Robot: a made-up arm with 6 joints.
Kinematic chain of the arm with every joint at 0, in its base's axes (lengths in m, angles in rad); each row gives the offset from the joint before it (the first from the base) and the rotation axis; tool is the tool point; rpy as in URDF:
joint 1: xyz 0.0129 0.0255 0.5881 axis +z
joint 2: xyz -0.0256 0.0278 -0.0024 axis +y
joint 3: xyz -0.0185 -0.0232 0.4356 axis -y
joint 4: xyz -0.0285 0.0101 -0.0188 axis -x
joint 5: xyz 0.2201 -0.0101 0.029 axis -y
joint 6: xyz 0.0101 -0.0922 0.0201 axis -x
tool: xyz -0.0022 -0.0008 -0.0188 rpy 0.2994 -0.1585 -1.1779
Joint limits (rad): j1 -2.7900..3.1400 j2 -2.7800..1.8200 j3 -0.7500..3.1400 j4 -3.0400..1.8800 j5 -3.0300..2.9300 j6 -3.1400..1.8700
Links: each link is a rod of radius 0.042 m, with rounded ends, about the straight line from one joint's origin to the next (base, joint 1, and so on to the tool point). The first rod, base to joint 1, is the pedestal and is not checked.
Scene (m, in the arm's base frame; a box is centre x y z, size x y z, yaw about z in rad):
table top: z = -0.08
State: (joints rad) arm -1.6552 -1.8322 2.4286 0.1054 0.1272 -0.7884
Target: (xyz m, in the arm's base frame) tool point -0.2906 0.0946 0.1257
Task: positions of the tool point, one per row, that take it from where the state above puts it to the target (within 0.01 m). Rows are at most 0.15 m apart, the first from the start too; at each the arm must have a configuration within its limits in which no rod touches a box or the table.
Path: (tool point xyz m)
1: -0.1295 0.4775 0.2284
2: -0.2181 0.3951 0.1961
3: -0.2752 0.2967 0.1681
4: -0.2989 0.1930 0.1446
5: -0.2906 0.0946 0.1257

